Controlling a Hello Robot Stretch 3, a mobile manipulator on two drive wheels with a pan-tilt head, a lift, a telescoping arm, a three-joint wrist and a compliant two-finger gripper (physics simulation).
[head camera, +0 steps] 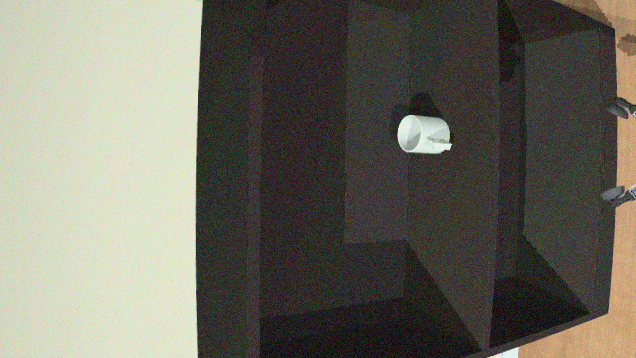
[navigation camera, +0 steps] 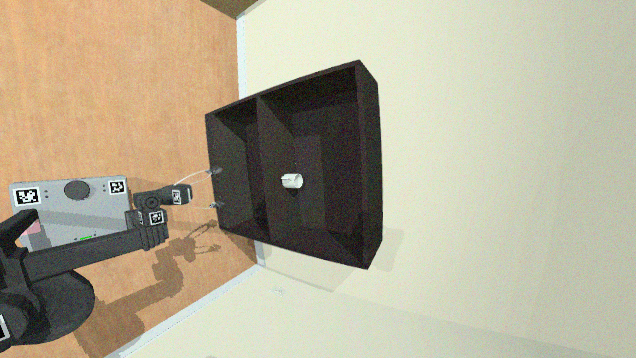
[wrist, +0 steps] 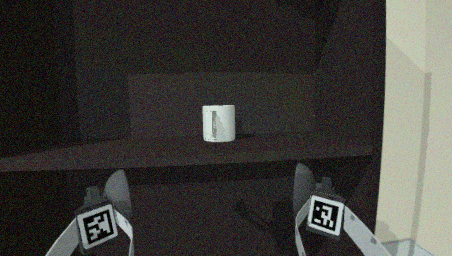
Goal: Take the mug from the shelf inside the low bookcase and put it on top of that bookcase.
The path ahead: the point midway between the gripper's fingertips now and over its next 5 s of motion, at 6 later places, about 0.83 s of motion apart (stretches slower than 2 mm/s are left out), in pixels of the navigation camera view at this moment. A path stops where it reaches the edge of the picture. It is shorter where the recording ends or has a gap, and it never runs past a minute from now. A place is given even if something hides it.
My gripper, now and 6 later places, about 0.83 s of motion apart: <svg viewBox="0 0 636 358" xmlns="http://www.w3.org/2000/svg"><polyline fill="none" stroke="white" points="223,186 236,184 257,182 274,179 282,178 286,177 290,177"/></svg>
